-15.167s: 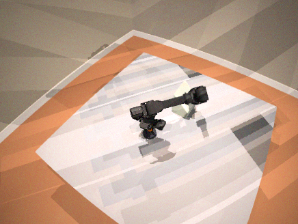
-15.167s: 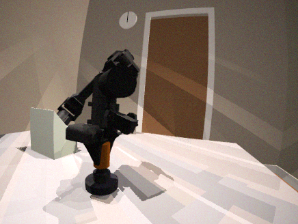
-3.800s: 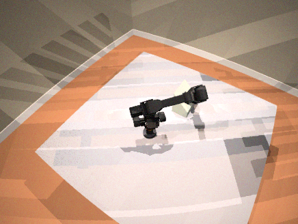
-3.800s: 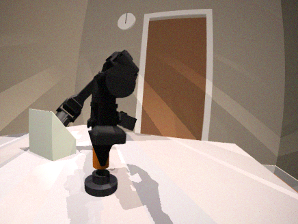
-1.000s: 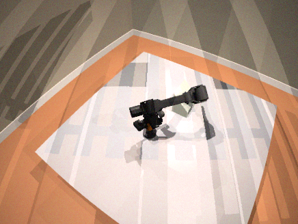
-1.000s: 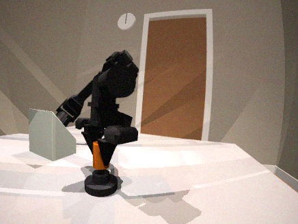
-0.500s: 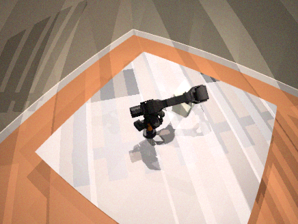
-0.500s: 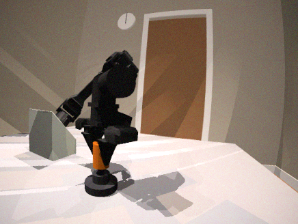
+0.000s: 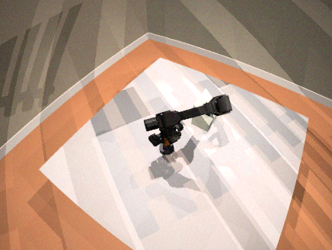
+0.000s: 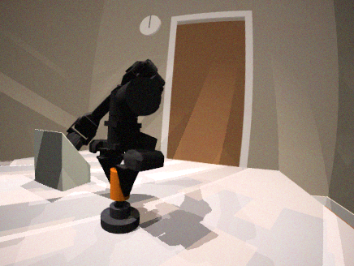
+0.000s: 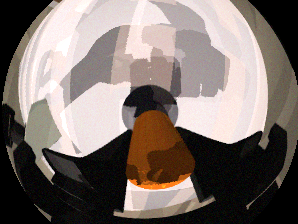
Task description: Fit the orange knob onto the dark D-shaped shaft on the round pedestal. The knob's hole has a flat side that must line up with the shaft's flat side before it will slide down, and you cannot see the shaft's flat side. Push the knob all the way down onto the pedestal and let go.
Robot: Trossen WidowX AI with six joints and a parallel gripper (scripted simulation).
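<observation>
Right now my gripper tip is 20 mm below the orange knob. From my gripper tip the other things lie so: pedestal (40 mm below).
</observation>
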